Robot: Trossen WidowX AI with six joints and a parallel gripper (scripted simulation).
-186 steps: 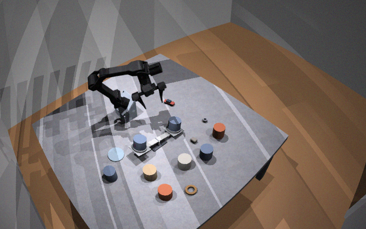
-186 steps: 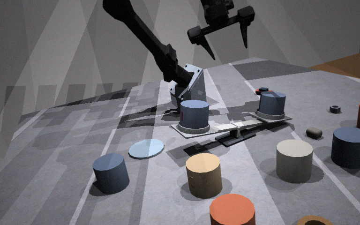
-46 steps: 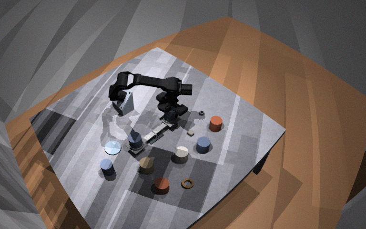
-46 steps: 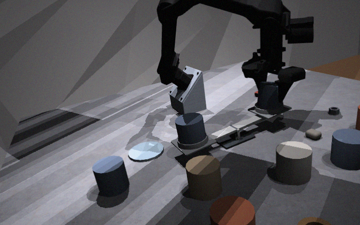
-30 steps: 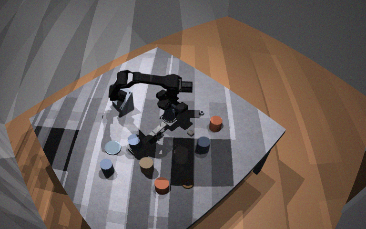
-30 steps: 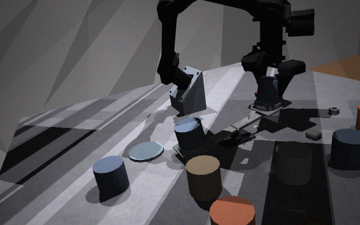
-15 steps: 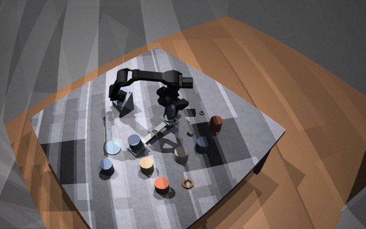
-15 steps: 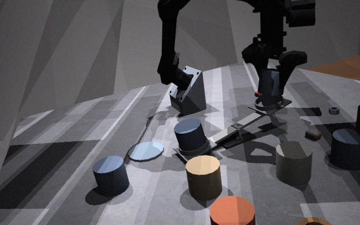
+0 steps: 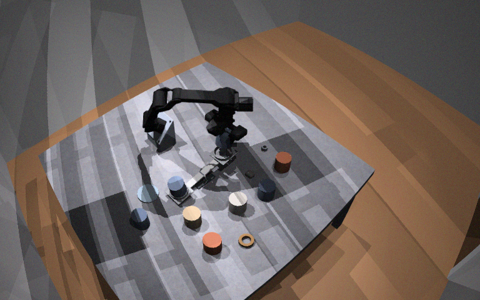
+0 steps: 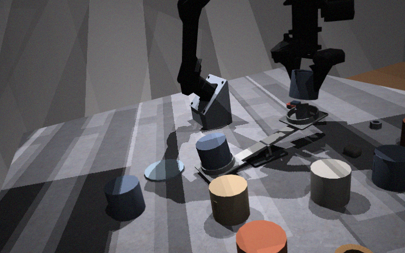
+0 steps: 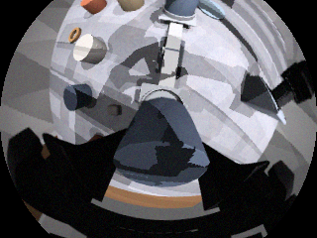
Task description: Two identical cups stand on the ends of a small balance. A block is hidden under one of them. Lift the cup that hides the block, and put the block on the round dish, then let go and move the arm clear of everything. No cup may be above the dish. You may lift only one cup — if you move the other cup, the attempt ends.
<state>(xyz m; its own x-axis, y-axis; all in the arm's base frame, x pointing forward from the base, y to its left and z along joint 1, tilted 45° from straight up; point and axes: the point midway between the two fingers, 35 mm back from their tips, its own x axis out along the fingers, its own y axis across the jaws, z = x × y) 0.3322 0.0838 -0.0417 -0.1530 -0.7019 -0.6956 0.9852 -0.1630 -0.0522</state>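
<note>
The grey block is 1 cm to the right of my gripper tip and 6 cm below it. Round my gripper tip: white cup (18 cm ahead, 16 cm to the right, 11 cm below); dark lump (13 cm ahead, 1 cm to the left, 13 cm below); small nut (8 cm ahead, 19 cm to the left, 14 cm below).
</note>
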